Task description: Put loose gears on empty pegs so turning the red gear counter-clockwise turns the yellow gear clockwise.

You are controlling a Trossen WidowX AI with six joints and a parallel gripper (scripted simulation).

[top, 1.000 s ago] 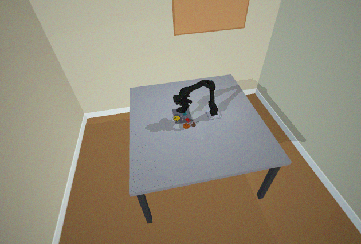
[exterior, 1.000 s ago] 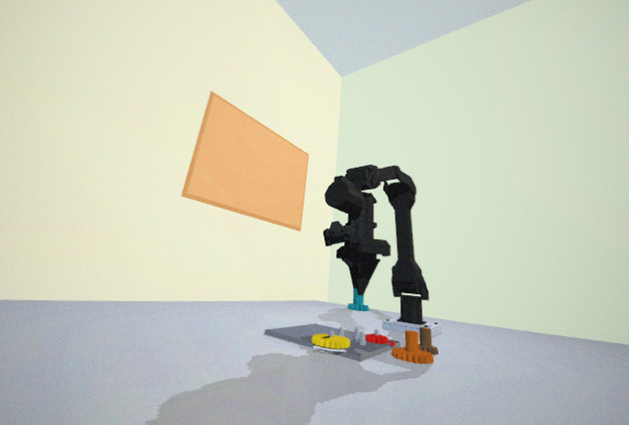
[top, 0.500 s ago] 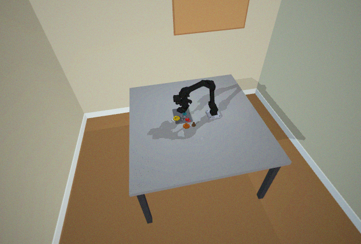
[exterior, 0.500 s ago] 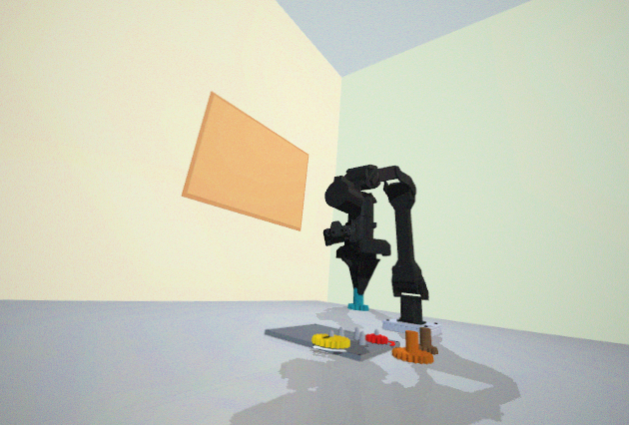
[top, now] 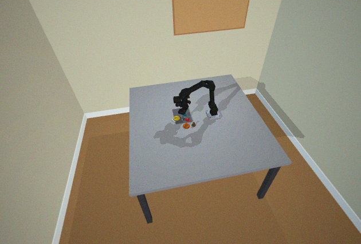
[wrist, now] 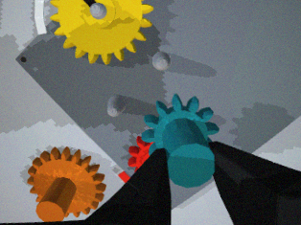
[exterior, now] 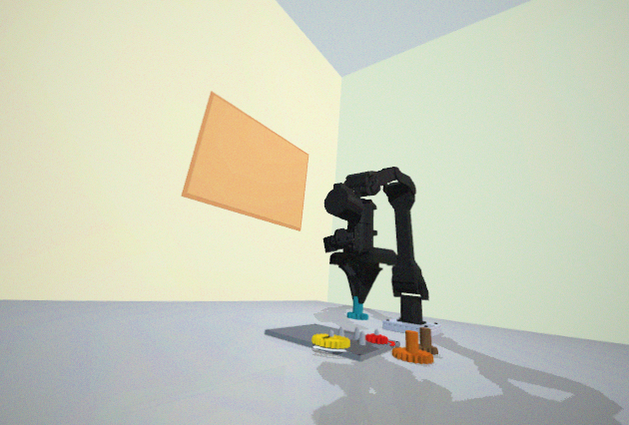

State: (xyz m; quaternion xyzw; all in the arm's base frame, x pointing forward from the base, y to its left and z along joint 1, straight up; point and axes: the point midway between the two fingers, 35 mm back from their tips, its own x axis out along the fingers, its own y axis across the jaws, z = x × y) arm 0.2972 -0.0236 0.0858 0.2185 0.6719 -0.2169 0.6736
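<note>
The red gear is 2 cm behind my gripper tip, 3 cm to the left of it and 6 cm below it. From my gripper tip the other things lie so: yellow gear: 8 cm ahead, 1 cm to the right, 6 cm below; teal gear: 1 cm below; orange gear: 1 cm ahead, 11 cm to the left, 6 cm below.
</note>
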